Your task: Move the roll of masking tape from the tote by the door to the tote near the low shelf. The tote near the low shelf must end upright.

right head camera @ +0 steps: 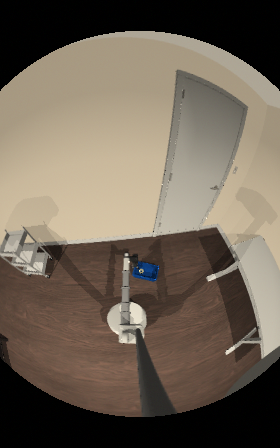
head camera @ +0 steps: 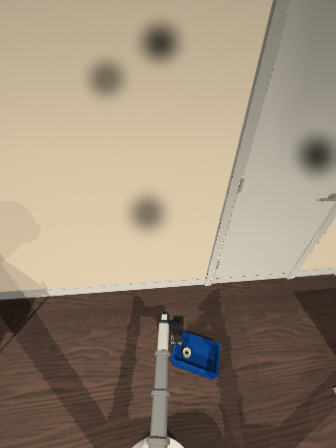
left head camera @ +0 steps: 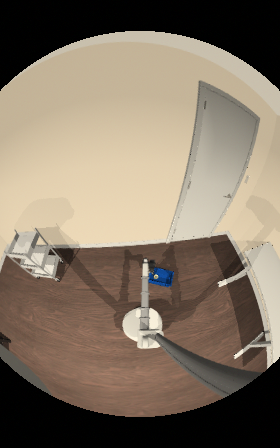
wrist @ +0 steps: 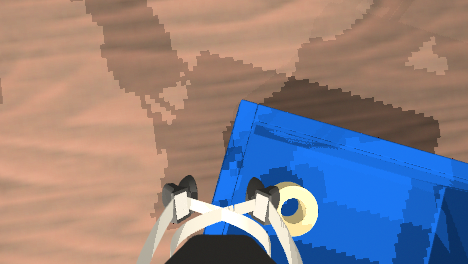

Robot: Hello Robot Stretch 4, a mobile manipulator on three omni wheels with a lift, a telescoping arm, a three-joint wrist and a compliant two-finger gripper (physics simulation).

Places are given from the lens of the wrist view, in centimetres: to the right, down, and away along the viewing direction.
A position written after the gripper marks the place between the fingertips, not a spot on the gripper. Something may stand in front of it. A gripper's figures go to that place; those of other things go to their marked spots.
gripper [wrist: 221, 191]: -1, 6, 25
blue tote [wrist: 371, 193]: 17, 8, 31
roll of masking tape [wrist: 299, 223]: 7, 10, 28
The marked spots on the roll of masking tape and the blue tote are 11 cm apart.
